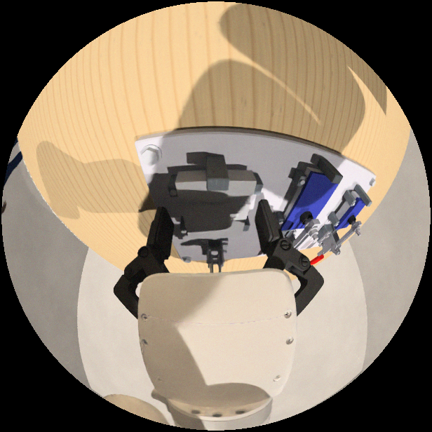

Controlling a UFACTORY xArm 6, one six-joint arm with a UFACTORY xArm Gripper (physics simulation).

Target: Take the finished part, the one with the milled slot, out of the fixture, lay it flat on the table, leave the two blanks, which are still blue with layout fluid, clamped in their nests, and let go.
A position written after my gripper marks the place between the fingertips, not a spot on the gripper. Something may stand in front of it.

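A blue blank (314, 193), a fixture plate (274, 157) and my gripper (212, 212) are visible.
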